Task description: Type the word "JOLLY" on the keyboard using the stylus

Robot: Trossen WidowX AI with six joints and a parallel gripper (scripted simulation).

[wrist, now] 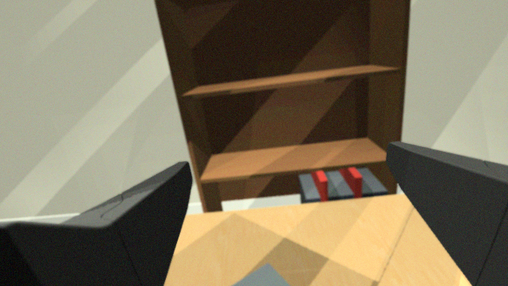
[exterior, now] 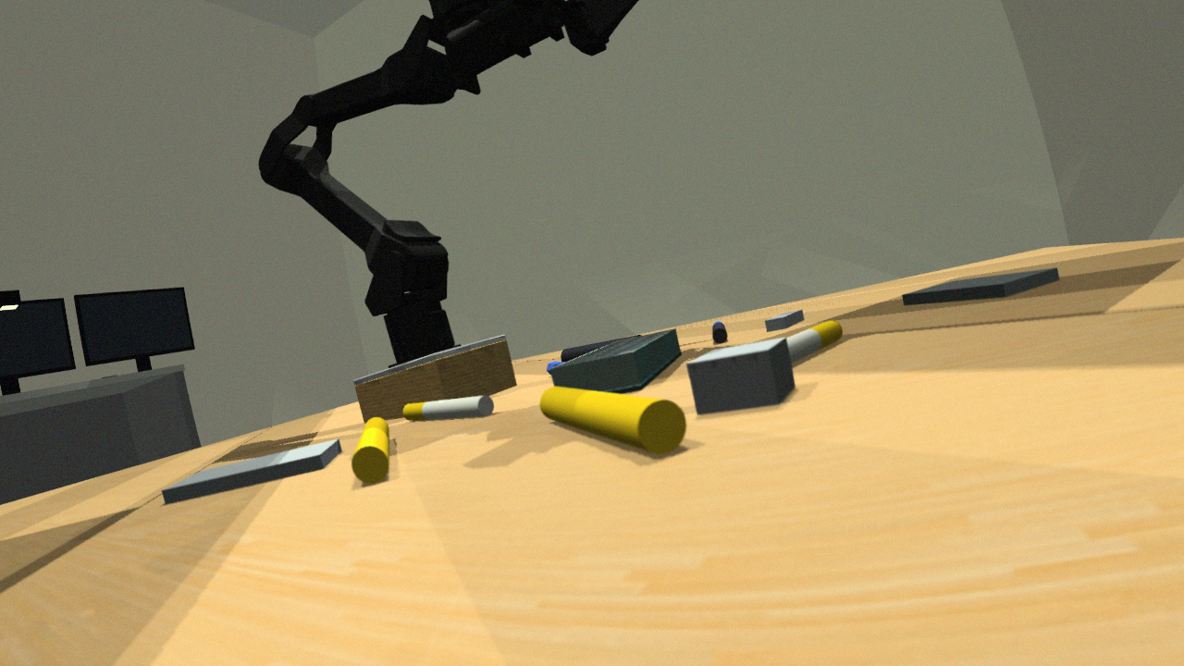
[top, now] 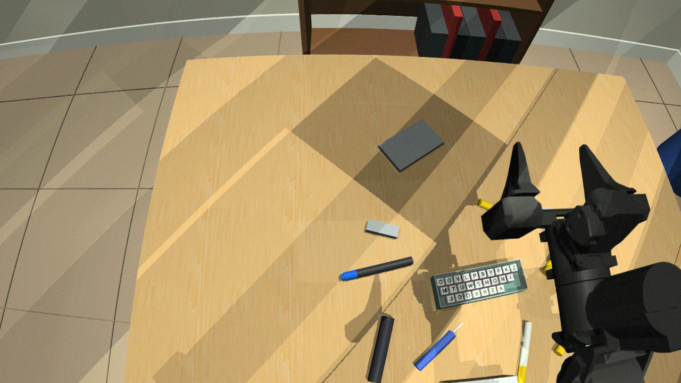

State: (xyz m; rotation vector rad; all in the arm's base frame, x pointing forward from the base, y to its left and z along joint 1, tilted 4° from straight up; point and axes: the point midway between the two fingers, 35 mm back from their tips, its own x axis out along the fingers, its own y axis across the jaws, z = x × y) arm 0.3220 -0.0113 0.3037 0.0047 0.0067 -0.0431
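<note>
My gripper tip is now 370 mm above the stylus tip, 160 mm past it and 20 mm to the right of it. From my gripper tip the other things lie so: stylus: 370 mm below, 180 mm behind, 50 mm to the left; then grey cube: 370 mm below, 220 mm to the right, 30 mm ahead; then blue-capped pen: 370 mm below, 190 mm to the left, 40 mm behind.
</note>
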